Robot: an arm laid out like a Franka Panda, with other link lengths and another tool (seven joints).
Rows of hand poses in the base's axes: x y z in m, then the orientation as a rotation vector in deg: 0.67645, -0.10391, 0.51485, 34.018, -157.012, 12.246; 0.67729, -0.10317, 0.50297, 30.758, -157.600, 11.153; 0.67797, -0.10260, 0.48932, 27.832, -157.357, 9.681; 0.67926, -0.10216, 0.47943, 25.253, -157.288, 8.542; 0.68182, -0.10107, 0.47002, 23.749, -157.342, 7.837; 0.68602, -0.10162, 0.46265, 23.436, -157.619, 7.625; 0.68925, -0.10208, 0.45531, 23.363, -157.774, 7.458; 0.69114, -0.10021, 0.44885, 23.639, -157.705, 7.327; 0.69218, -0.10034, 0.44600, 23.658, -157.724, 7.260; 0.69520, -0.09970, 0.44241, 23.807, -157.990, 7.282; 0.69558, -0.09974, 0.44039, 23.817, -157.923, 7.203; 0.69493, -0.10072, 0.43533, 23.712, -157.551, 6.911; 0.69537, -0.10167, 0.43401, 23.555, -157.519, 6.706
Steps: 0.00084, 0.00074, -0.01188, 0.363, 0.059, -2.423; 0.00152, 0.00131, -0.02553, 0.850, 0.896, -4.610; 0.00281, 0.00175, -0.03542, 1.219, 1.419, -6.537; 0.00537, 0.00284, -0.04483, 1.489, 1.622, -7.673; 0.00957, 0.00229, -0.05220, 1.651, 1.417, -7.929; 0.01280, 0.00183, -0.05954, 1.788, 1.304, -8.007; 0.01469, 0.00370, -0.06600, 1.899, 1.375, -7.828; 0.01573, 0.00357, -0.06885, 1.951, 1.368, -7.823; 0.01875, 0.00421, -0.07244, 2.018, 1.095, -7.729; 0.01913, 0.00417, -0.07446, 2.057, 1.174, -7.729; 0.01848, 0.00319, -0.07952, 2.154, 1.596, -7.820; 0.01892, 0.00224, -0.08084, 2.263, 1.676, -7.953
